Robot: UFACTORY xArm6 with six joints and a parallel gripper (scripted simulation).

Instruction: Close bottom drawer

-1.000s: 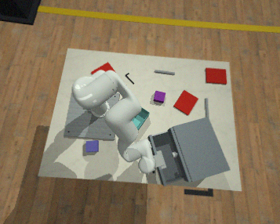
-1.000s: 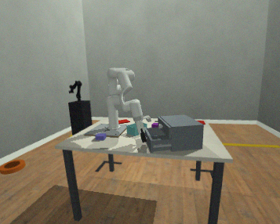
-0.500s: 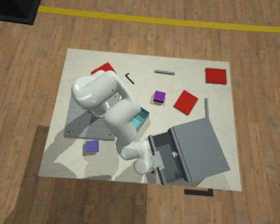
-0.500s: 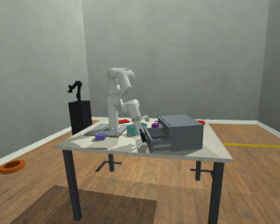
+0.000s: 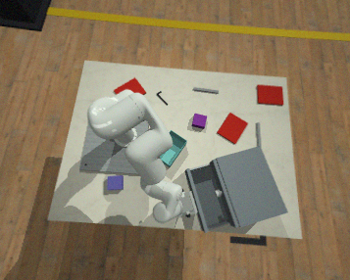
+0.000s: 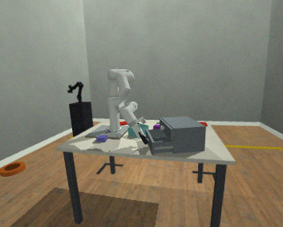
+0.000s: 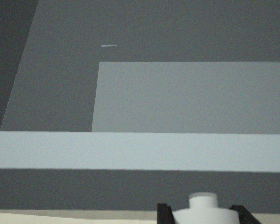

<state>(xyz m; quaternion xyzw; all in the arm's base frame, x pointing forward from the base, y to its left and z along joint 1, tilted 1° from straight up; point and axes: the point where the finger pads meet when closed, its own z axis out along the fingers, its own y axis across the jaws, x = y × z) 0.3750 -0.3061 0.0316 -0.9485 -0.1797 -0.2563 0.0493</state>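
My hand is 120 mm short of the bottom drawer, 50 mm to the right of it and 20 mm above it. Also, from my hand: blue-violet cube (380 mm behind, 50 mm to the left, 30 mm below); grey cabinet (190 mm ahead, 70 mm to the left, 30 mm above); teal bin (250 mm to the left, 120 mm behind, 30 mm below).
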